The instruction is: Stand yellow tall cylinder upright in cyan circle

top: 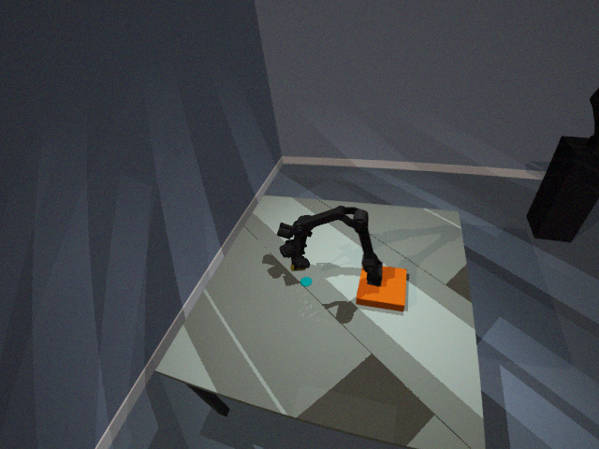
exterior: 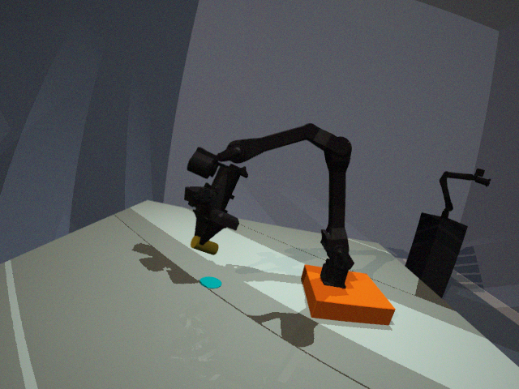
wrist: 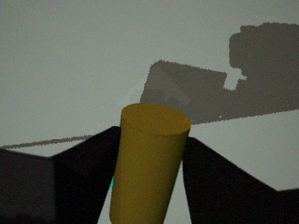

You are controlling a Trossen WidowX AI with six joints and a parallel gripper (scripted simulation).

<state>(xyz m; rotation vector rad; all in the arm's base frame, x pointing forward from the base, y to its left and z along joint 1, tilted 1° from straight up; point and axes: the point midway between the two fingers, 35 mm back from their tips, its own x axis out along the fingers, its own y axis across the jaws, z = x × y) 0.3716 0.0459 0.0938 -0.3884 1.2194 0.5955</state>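
Right now my gripper tip is 40 mm past the cyan circle, 10 mm to the left of it and 110 mm above it. Also, from my gripper tip: yellow cylinder: 20 mm behind, 10 mm to the right, 10 mm below.
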